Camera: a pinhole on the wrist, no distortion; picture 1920 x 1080 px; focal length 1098.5 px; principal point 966.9 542.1 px. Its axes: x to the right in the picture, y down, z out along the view. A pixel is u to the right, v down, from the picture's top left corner.
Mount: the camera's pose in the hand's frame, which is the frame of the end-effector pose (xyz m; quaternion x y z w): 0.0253 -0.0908 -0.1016 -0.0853 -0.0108 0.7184 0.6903
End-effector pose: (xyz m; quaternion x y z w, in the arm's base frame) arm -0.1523 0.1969 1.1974 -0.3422 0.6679 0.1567 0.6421
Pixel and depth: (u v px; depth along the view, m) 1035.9 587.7 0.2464
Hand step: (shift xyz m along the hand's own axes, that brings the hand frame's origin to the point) -0.0192 -0.0507 0.1381
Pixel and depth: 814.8 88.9 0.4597
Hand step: 0.1519 -0.0982 0.3834
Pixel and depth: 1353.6 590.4 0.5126
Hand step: -0.0733 0.1399 0.3810
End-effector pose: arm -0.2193 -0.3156 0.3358 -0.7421 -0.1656 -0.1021 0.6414
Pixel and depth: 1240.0 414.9 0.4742
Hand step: 0.0106 0.0774 0.3602
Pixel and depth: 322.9 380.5 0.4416
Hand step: 0.0373 -0.2999 0.3700
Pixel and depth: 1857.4 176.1 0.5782
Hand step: 0.1213 0.4431 0.4433
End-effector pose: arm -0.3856 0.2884 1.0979 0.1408 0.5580 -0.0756 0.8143
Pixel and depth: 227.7 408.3 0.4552
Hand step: 0.0275 -0.3460 0.3872
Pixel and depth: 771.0 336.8 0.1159
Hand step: 0.0315 -0.0985 0.0177
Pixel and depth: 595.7 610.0 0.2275
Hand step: -0.0174 -0.1446 0.1289
